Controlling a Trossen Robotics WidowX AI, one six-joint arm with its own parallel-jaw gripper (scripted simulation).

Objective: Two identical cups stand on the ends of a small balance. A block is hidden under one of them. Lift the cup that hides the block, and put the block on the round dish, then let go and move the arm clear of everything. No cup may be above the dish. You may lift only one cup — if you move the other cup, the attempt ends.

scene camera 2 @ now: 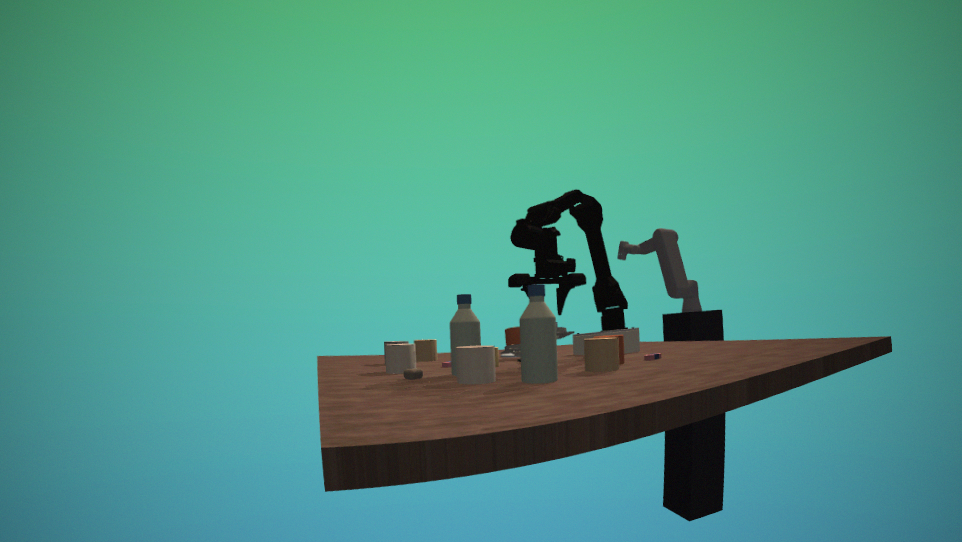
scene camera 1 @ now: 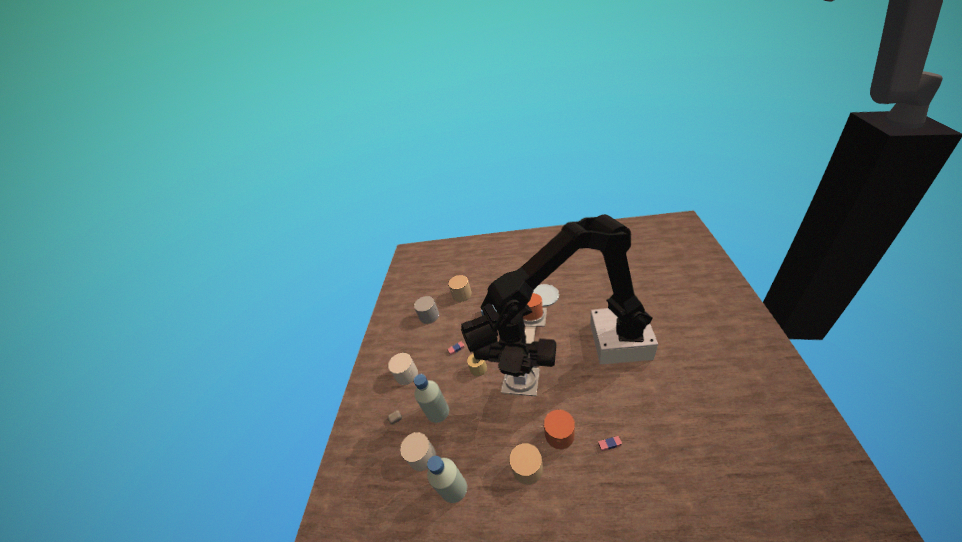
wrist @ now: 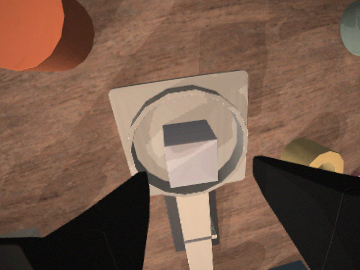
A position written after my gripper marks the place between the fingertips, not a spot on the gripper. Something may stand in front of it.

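Note:
I can see my gripper [scene camera 1: 518, 369], and it is there in scene camera 2 [scene camera 2: 549, 315] and in the wrist view [wrist: 201, 172] as well. An orange cup [scene camera 1: 558, 425] is visible to me too. Then there are a yellow ring [wrist: 304, 151] and a grey block [wrist: 191, 148], both of which I see in the same wrist view.

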